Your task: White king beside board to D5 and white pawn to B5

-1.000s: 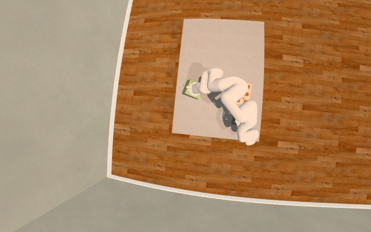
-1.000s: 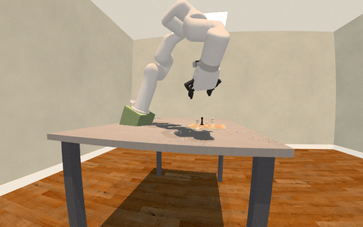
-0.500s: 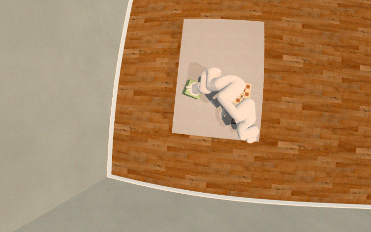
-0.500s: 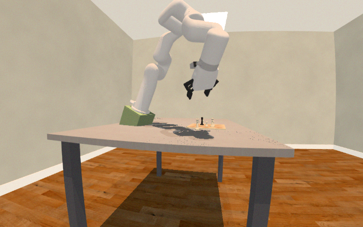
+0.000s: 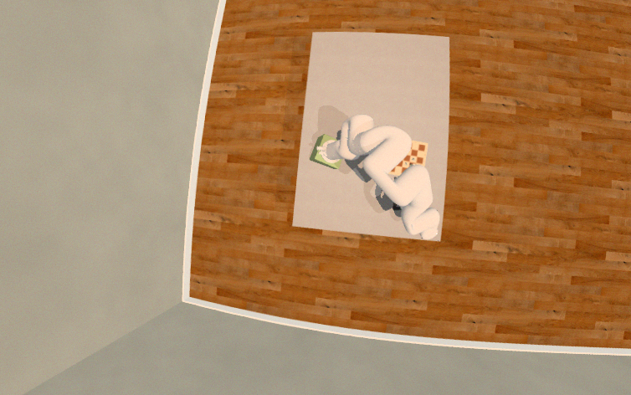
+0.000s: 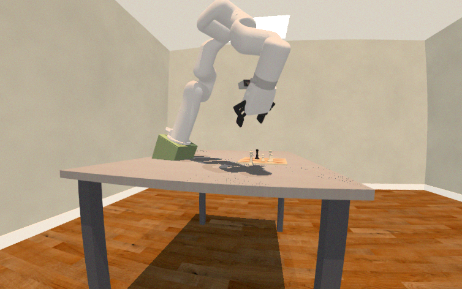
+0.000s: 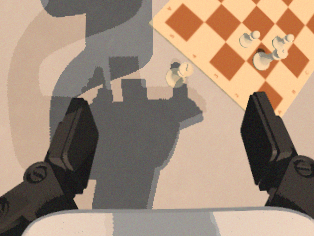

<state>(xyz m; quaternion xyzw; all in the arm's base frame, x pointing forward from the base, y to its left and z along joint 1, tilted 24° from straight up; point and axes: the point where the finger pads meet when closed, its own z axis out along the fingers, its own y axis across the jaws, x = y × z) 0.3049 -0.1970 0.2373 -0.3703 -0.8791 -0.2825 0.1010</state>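
My hand is 140 mm above the white king, 70 mm to the right of it and 10 mm short of it. Also, from my hand: chessboard: 200 mm to the left, 170 mm below, 80 mm ahead; black piece: 240 mm to the left, 140 mm below, 50 mm ahead.
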